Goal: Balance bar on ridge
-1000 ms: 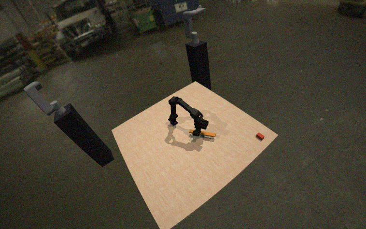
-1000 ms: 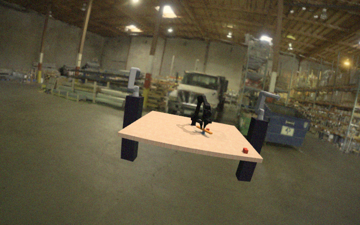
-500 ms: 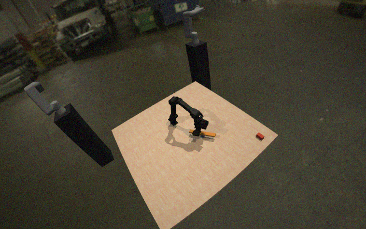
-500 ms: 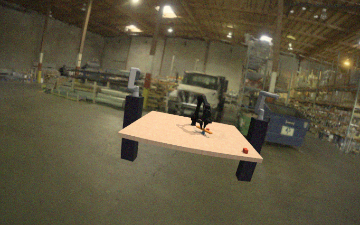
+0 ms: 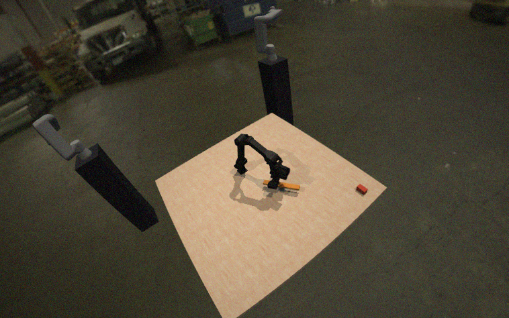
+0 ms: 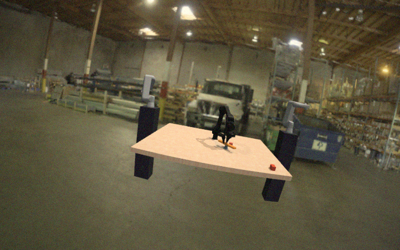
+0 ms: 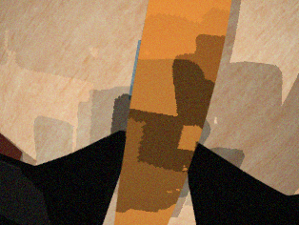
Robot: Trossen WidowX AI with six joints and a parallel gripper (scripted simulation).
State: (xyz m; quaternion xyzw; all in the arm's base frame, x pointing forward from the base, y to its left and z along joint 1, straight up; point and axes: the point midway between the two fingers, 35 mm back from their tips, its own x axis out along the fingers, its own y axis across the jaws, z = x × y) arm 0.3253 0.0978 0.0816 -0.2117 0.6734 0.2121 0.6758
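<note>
Right now my gripper tip is 20 mm short of the orange bar and 20 mm to the right of it. Also, from my gripper tip: red block 410 mm ahead, 400 mm to the left, 30 mm below; then red cube 140 mm behind, 80 mm to the left, 30 mm below.
</note>
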